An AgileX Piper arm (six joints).
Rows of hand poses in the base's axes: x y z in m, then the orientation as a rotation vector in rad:
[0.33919, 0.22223, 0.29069, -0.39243, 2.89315, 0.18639]
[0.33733, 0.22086, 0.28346, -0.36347, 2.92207, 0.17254]
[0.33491, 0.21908, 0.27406, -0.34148, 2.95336, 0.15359]
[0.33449, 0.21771, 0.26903, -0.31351, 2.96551, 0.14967]
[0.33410, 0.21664, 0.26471, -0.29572, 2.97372, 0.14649]
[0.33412, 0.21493, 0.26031, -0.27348, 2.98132, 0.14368]
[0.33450, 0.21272, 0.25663, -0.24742, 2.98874, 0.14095]
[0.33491, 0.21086, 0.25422, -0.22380, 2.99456, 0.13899]
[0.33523, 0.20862, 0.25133, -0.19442, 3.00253, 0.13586]
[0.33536, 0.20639, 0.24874, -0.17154, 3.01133, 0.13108]
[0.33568, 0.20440, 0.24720, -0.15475, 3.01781, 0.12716]
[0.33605, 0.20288, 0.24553, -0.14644, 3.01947, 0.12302]
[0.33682, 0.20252, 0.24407, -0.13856, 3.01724, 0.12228]
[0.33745, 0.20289, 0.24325, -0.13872, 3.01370, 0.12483]
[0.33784, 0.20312, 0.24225, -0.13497, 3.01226, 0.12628]
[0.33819, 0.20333, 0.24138, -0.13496, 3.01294, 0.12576]
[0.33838, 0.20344, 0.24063, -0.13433, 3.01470, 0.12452]
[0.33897, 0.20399, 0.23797, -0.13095, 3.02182, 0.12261]
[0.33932, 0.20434, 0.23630, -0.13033, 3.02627, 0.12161]
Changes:
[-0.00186, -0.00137, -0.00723, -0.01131, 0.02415, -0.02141]
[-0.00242, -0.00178, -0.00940, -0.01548, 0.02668, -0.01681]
[-0.00042, -0.00137, -0.00503, -0.00242, 0.00957, -0.01918]
[-0.00039, -0.00107, -0.00432, -0.00207, 0.00662, -0.01219]
[0.00002, -0.00171, -0.00440, -0.00149, 0.00593, -0.01506]
[0.00038, -0.00221, -0.00368, -0.00122, 0.00575, -0.01753]
[0.00041, -0.00186, -0.00241, -0.00068, 0.00455, -0.01581]
[0.00032, -0.00224, -0.00289, -0.00140, 0.00658, -0.01963]
[0.00013, -0.00223, -0.00259, -0.00287, 0.00770, -0.01532]
[0.00032, -0.00199, -0.00154, -0.00238, 0.00575, -0.01121]
[0.00037, -0.00152, -0.00167, -0.00250, 0.00118, -0.00564]
[0.00077, -0.00036, -0.00146, 0.00000, -0.00242, -0.00525]
[0.00063, 0.00037, -0.00082, 0.00192, -0.00335, 0.00018]
[0.00039, 0.00023, -0.00100, 0.00121, -0.00139, -0.00243]
[0.00035, 0.00021, -0.00087, -0.00039, 0.00064, -0.00002]
[0.00019, 0.00011, -0.00075, -0.00091, 0.00166, -0.00045]
[0.00059, 0.00055, -0.00266, -0.00161, 0.00691, -0.00223]
[0.00035, 0.00035, -0.00167, -0.00093, 0.00436, -0.00040]

